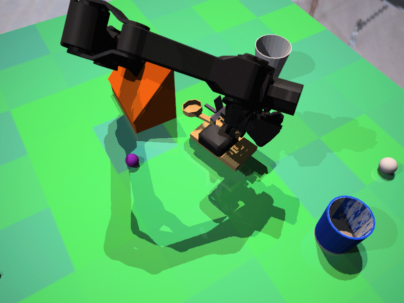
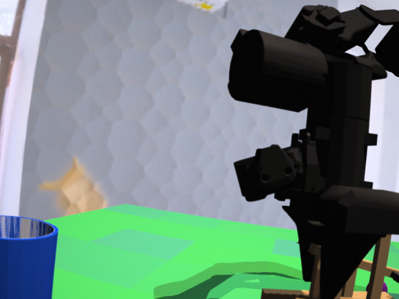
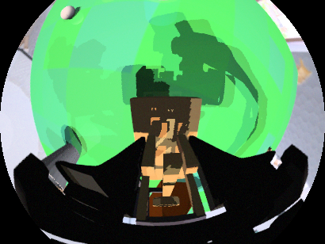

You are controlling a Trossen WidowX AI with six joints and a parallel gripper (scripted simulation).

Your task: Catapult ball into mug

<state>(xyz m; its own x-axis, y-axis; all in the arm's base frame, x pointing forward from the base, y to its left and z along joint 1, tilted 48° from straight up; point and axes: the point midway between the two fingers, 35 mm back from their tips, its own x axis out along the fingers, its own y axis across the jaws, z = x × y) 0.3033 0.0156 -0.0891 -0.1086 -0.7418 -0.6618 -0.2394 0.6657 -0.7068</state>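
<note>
Right now the purple ball is 200 mm to the right of my gripper tip, 120 mm behind it and 60 mm below it. Round my gripper tip: wooden catapult 60 mm behind, 20 mm above; grey cup 250 mm to the left, 170 mm behind, 40 mm below; blue mug 280 mm ahead, 70 mm to the left, 40 mm below.
</note>
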